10 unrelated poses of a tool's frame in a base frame.
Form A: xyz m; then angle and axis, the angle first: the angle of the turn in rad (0 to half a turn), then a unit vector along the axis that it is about.
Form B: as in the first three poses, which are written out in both.
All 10 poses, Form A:
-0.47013, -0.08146, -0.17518, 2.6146, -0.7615, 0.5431, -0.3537
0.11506, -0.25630, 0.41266, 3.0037, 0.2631, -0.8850, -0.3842
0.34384, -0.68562, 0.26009, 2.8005, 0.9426, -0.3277, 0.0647
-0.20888, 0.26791, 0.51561, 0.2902, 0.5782, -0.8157, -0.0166
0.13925, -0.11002, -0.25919, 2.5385, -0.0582, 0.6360, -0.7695
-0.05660, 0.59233, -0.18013, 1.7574, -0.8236, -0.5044, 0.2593
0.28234, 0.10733, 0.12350, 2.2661, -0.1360, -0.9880, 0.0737
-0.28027, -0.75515, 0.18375, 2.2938, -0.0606, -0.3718, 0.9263
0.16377, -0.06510, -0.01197, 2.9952, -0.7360, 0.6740, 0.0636
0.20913, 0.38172, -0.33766, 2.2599, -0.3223, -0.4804, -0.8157
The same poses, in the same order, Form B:
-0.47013, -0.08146, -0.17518, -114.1, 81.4, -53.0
0.11506, -0.25630, 0.41266, 45.3, -152.3, -66.1
0.34384, -0.68562, 0.26009, 151.2, -52.6, 10.4
-0.20888, 0.26791, 0.51561, 9.6, -13.6, -0.3
0.13925, -0.11002, -0.25919, -8.5, 92.5, -111.9
-0.05660, 0.59233, -0.18013, -82.9, -50.8, 26.1
0.28234, 0.10733, 0.12350, -17.7, -128.3, 9.6
-0.28027, -0.75515, 0.18375, -8.0, -48.9, 121.7
0.16377, -0.06510, -0.01197, -126.3, 115.7, 10.9
0.20913, 0.38172, -0.33766, -41.7, -62.2, -105.6

